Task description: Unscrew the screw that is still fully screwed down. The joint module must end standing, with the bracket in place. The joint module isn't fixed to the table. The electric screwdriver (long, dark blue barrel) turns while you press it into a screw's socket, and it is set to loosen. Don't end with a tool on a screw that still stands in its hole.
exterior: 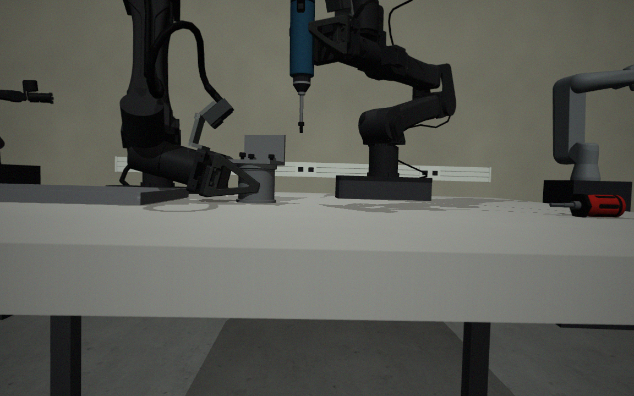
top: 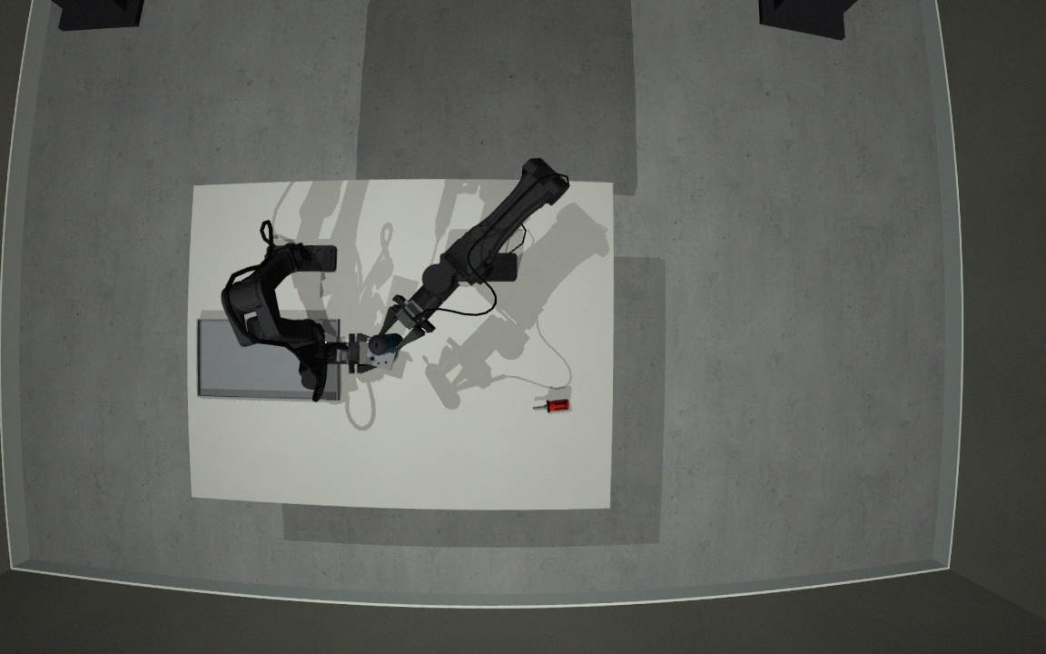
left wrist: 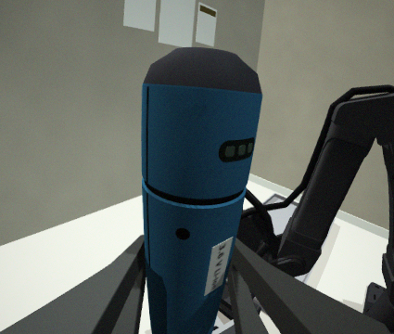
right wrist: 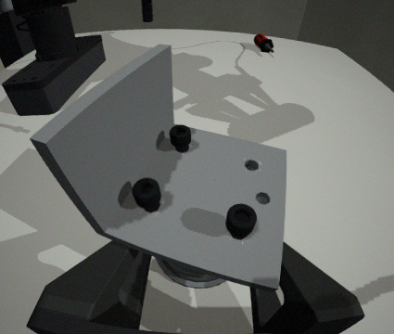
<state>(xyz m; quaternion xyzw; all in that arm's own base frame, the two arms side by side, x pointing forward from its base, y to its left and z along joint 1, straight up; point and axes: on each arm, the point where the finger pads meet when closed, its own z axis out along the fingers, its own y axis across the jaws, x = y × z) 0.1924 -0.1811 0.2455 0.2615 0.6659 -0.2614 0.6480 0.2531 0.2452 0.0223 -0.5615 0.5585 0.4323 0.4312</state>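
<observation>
My right hand is right at the joint module. Also, from my right hand: flat grey plate 40 mm ahead, 340 mm to the right, 20 mm below; then grey l-shaped bracket 50 mm above; then screwdriver bit 40 mm behind, 70 mm to the left, 130 mm above.
</observation>
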